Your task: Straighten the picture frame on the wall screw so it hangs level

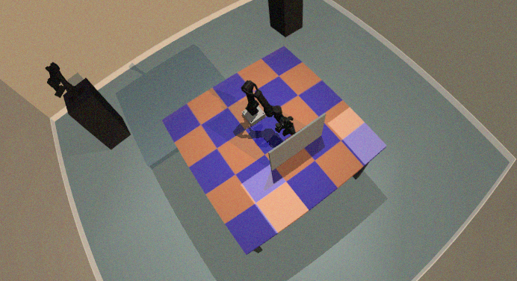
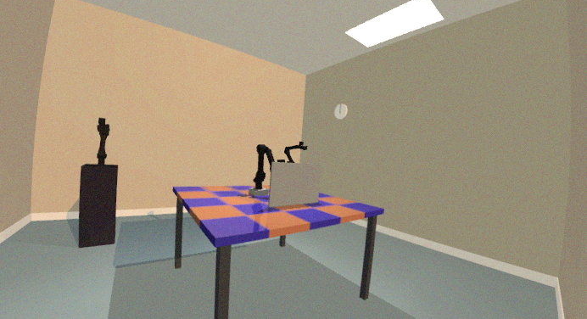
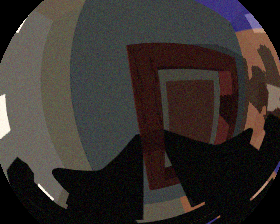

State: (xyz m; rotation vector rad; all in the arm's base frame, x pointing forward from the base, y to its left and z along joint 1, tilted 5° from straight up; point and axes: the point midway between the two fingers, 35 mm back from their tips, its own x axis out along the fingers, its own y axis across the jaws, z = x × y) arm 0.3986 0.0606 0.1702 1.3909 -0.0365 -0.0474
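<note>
Right now the picture frame is 5 cm below my gripper tip, 1 cm to the right of it and 1 cm ahead of it. The rest, counted from my gripper tip: grey wall panel 7 cm below, 2 cm ahead.
</note>
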